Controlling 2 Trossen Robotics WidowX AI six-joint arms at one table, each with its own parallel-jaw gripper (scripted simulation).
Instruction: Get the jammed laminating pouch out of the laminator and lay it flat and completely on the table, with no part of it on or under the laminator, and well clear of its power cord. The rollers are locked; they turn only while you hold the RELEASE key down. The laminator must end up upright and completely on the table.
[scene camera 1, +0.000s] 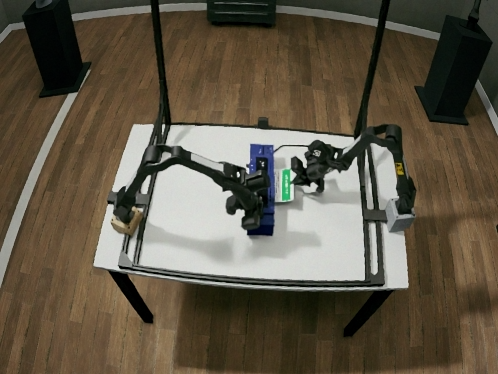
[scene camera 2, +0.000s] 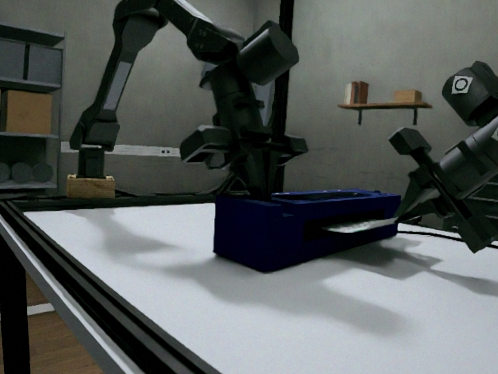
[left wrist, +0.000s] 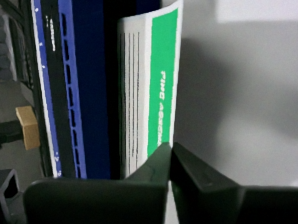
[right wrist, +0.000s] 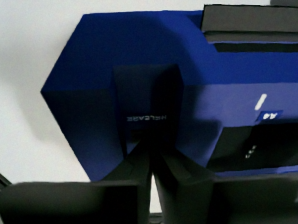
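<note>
Scene camera 2 shows the left gripper (scene camera 2: 394, 222) and the right gripper (scene camera 2: 264, 208), along with a blue laminator (scene camera 2: 259, 234). In scene camera 1 the left gripper (scene camera 1: 290, 183) is visible, as is the right gripper (scene camera 1: 262, 216). The left wrist view takes in the laminator (left wrist: 78, 53) and the left gripper (left wrist: 168, 149), while the right wrist view has the laminator (right wrist: 212, 87) together with the right gripper (right wrist: 151, 143).
</note>
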